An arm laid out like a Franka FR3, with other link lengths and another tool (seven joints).
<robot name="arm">
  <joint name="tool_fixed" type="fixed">
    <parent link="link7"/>
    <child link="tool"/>
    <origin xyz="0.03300 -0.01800 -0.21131" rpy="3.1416 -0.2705 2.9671"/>
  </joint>
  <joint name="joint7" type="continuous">
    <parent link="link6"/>
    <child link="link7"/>
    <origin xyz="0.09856 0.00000 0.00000" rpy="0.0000 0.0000 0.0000"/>
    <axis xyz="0 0 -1"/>
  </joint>
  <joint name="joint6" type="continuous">
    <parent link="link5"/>
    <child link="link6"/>
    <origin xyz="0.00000 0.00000 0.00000" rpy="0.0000 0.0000 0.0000"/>
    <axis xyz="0 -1 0"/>
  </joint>
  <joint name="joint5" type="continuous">
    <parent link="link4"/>
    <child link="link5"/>
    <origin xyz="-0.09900 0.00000 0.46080" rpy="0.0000 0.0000 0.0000"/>
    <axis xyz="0 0 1"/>
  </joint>
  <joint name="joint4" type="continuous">
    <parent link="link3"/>
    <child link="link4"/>
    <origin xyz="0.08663 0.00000 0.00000" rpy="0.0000 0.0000 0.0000"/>
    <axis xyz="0 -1 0"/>
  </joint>
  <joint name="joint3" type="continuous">
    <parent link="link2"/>
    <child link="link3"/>
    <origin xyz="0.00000 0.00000 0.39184" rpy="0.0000 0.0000 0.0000"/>
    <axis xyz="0 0 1"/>
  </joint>
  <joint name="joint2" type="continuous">
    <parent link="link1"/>
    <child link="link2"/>
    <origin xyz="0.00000 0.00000 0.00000" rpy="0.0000 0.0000 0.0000"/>
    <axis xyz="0 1 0"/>
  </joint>
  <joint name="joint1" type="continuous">
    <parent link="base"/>
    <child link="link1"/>
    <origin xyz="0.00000 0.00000 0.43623" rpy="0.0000 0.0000 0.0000"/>
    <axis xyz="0 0 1"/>
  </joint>
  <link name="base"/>
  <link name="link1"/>
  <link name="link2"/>
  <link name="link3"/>
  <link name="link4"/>
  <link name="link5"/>
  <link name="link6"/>
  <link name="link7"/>
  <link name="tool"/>
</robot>
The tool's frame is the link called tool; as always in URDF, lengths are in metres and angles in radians. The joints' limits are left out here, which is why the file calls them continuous.
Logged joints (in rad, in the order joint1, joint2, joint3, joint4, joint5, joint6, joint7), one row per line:
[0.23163, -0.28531, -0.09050, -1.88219, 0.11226, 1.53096, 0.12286]
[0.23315, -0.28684, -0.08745, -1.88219, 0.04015, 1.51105, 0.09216]
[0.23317, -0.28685, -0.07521, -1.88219, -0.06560, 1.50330, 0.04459]
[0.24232, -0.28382, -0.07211, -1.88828, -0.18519, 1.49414, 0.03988]
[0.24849, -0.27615, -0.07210, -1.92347, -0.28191, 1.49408, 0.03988]
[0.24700, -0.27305, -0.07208, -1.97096, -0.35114, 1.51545, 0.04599]
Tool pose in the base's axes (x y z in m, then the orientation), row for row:
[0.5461, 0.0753, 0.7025, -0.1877, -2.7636, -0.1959]
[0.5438, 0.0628, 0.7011, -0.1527, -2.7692, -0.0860]
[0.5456, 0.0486, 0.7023, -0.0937, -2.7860, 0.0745]
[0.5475, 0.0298, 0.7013, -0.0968, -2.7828, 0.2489]
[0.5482, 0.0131, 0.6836, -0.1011, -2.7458, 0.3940]
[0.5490, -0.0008, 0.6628, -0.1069, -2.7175, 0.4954]
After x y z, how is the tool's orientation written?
As a rotation vector, in radians.
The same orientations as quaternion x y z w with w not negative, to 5 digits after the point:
[-0.06647, -0.97871, -0.06938, 0.18134]
[-0.05411, -0.98126, -0.03047, 0.18240]
[-0.03308, -0.98355, 0.02630, 0.17560]
[-0.03411, -0.98057, 0.08770, 0.17214]
[-0.03581, -0.97270, 0.13957, 0.18190]
[-0.03799, -0.96562, 0.17603, 0.18750]

